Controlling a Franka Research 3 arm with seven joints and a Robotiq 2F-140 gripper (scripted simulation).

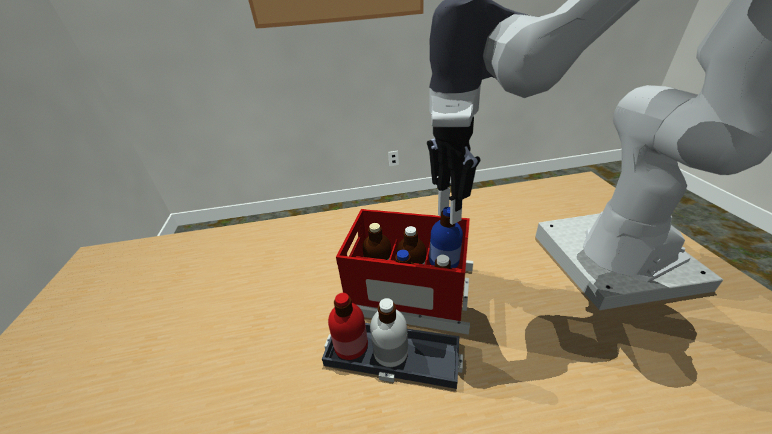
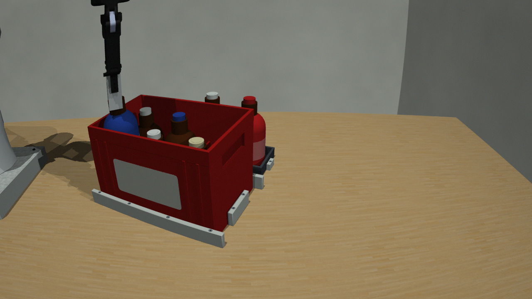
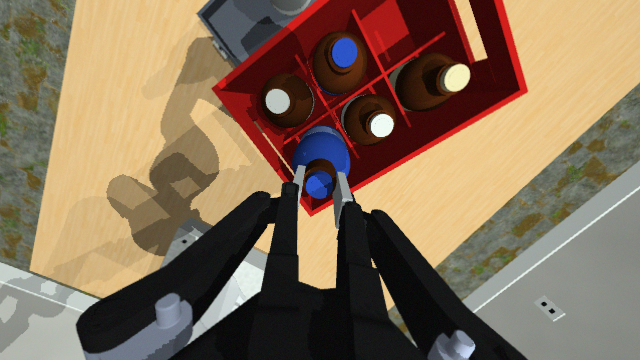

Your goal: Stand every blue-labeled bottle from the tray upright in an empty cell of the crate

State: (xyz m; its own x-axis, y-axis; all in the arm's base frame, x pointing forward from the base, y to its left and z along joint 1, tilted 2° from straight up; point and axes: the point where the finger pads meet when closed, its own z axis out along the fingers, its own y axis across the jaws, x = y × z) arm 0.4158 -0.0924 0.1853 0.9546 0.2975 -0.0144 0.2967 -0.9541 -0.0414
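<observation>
My gripper is now 9 cm above the blue-labeled bottle and 1 cm short of it. Also, from my hand: white-labeled bottle: 19 cm ahead, 15 cm to the left, 15 cm below; red-labeled bottle: 27 cm ahead, 15 cm below, 11 cm to the left; red crate: 15 cm below, 10 cm ahead.
</observation>
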